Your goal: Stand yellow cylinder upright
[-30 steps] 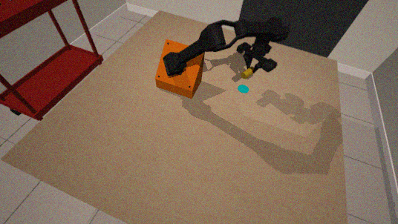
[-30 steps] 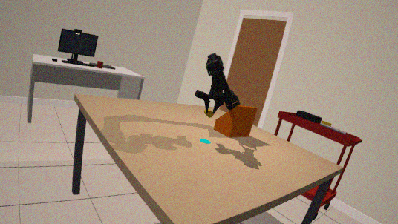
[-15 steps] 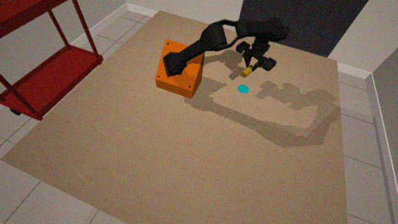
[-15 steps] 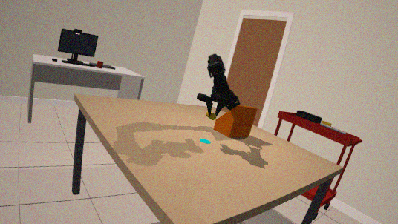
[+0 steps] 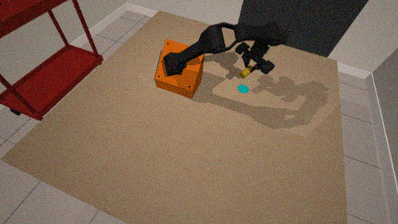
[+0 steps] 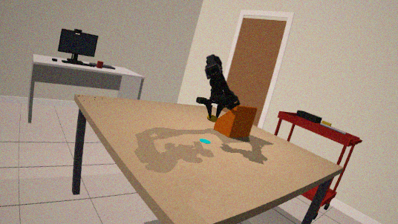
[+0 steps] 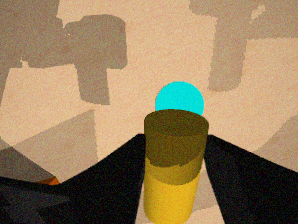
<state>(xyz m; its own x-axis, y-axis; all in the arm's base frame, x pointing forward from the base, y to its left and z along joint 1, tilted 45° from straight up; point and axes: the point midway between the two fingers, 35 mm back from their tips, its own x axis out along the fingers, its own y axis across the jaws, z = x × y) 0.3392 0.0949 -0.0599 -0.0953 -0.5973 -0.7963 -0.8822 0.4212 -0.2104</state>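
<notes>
Right now the cyan circle is 1 cm ahead of my gripper tip, 1 cm to the right of it and 13 cm below it. Also, from my gripper tip: yellow tall cylinder: 1 cm behind, 2 cm to the right.
</notes>
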